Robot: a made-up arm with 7 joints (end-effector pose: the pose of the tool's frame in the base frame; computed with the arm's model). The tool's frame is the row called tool.
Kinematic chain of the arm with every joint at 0, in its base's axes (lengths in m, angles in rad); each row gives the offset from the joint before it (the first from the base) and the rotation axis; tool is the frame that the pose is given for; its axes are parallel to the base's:
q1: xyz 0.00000 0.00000 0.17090 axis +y
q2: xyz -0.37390 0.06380 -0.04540 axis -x
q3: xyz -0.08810 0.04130 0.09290 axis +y
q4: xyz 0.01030 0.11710 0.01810 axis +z
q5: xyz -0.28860 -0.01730 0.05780 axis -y
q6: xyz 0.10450 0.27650 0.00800 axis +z
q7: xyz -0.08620 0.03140 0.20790 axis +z
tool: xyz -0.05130 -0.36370 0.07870
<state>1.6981 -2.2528 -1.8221 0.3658 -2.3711 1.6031 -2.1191</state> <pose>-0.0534 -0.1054 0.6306 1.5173 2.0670 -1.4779</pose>
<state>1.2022 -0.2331 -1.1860 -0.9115 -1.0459 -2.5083 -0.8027</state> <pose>0.5440 0.3616 0.6013 1.1289 -0.6236 1.6367</pose>
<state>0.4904 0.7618 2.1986 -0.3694 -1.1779 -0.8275 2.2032</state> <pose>-0.7781 0.3099 0.3103 1.1411 2.1751 -1.8109</pose>
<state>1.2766 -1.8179 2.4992 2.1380 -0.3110 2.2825 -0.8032</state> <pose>0.2100 -0.0730 0.4122 -0.8767 2.0012 0.4103</pose>
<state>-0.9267 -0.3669 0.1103 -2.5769 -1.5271 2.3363 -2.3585</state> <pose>-0.4707 0.3151 -0.1740 2.4502 0.7645 -0.8909</pose>
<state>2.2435 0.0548 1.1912 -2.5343 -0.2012 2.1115 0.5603</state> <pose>0.0596 -0.2173 0.2653 -0.1143 -3.0175 0.1369</pose>
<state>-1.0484 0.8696 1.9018 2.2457 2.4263 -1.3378 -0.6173</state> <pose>-0.7857 0.0710 -0.1393 2.4854 0.5245 -1.2153</pose>
